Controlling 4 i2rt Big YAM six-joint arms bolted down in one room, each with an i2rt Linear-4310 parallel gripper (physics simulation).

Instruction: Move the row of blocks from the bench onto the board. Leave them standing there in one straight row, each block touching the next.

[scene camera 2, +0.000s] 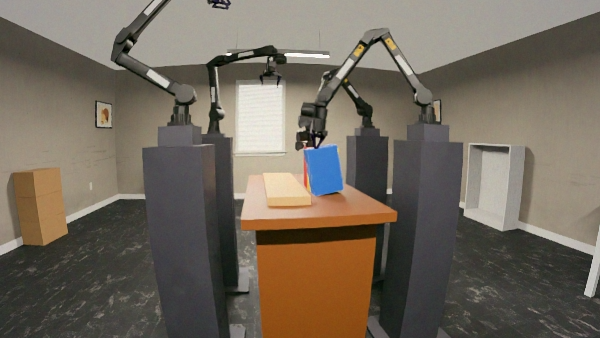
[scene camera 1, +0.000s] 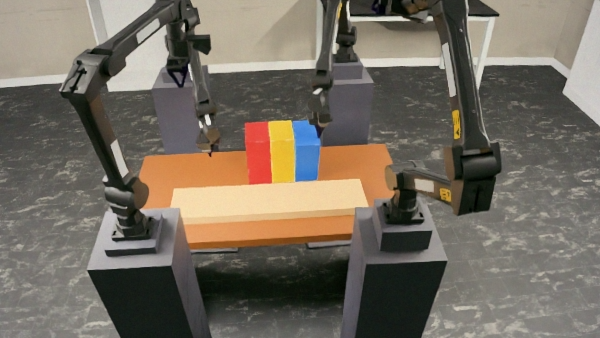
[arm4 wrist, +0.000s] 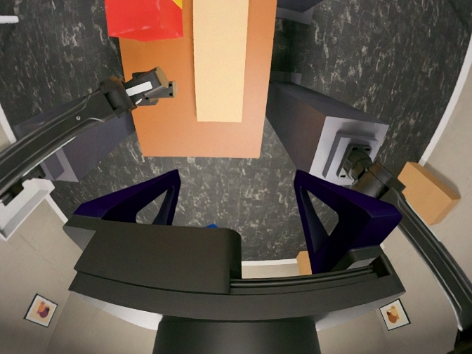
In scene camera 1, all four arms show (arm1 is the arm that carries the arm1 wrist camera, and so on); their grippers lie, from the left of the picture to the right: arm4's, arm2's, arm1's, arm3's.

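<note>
The red (arm4 wrist: 145, 20) (scene camera 1: 258, 160), yellow (scene camera 1: 282, 157) and blue (scene camera 1: 307, 157) (scene camera 2: 324, 171) blocks touch in a row on the orange bench (arm4 wrist: 160, 142) (scene camera 1: 270, 239) (scene camera 2: 350, 210), behind the cream board (arm4 wrist: 220, 65) (scene camera 1: 270, 200) (scene camera 2: 287, 190). In scene camera 2 the blue block leans toward the board. Arm1's gripper (scene camera 1: 320, 131) is at its upper right edge; finger state unclear. Arm2's gripper (scene camera 1: 211, 150) is low, left of the red block; finger state unclear. Arm4's gripper (arm4 wrist: 237, 172) (scene camera 1: 179, 82) is open and empty, high beyond the bench end. Arm3's gripper (scene camera 1: 378, 7) is high, cut off by the frame.
In scene camera 2 a gripper (scene camera 2: 318, 141) of the right arms is at the blue block's top; two left grippers (scene camera 2: 220, 4) (scene camera 2: 270, 79) hang high. Grey pedestals (scene camera 1: 132, 300) (scene camera 1: 400, 300) (scene camera 2: 185, 225) (scene camera 2: 425, 225) flank the bench. Cartons (scene camera 2: 42, 205) and a white shelf (scene camera 2: 514, 187) stand by the walls.
</note>
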